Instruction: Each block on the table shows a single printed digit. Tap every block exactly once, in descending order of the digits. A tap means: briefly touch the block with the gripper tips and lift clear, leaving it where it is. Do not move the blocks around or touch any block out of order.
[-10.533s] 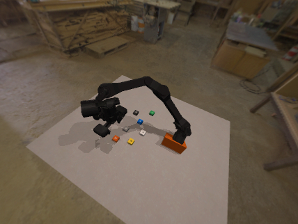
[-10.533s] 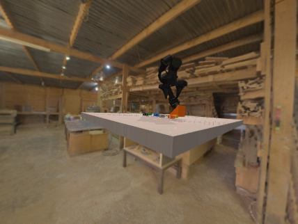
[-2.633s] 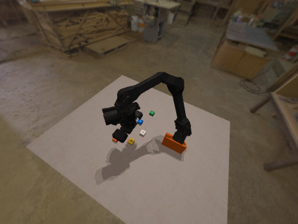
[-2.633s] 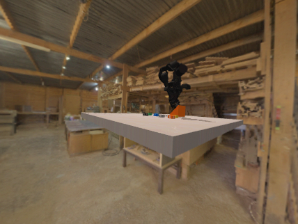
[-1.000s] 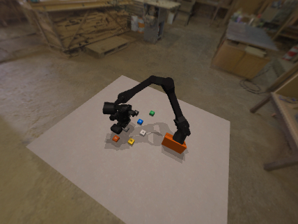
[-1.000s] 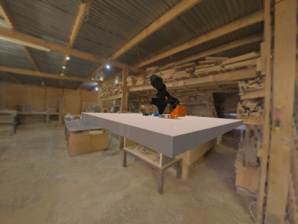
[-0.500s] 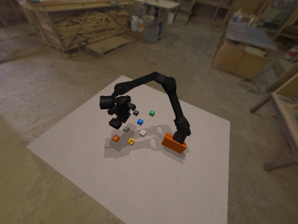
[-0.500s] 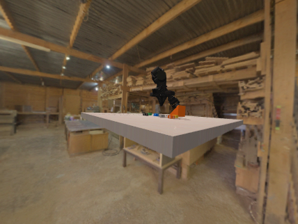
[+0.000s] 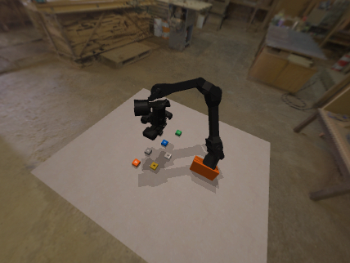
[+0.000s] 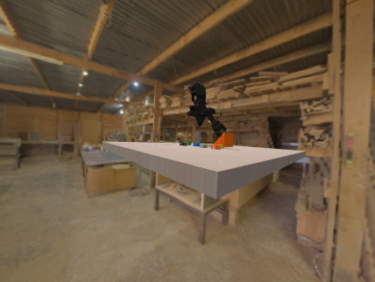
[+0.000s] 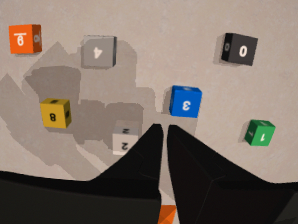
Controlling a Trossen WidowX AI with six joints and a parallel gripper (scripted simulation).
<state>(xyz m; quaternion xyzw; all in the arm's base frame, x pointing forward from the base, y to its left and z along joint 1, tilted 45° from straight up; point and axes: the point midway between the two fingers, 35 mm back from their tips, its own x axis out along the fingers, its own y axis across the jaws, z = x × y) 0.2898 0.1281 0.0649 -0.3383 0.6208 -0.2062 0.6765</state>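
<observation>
Right now my gripper tip is 2 cm past the blue block, 4 cm to the left of it and 12 cm above it. The rest, counted from my gripper tip: white block 9 cm behind, 2 cm to the left, 12 cm below; black block 6 cm ahead, 9 cm to the right, 12 cm below; grey block 2 cm ahead, 7 cm to the left, 12 cm below.
</observation>
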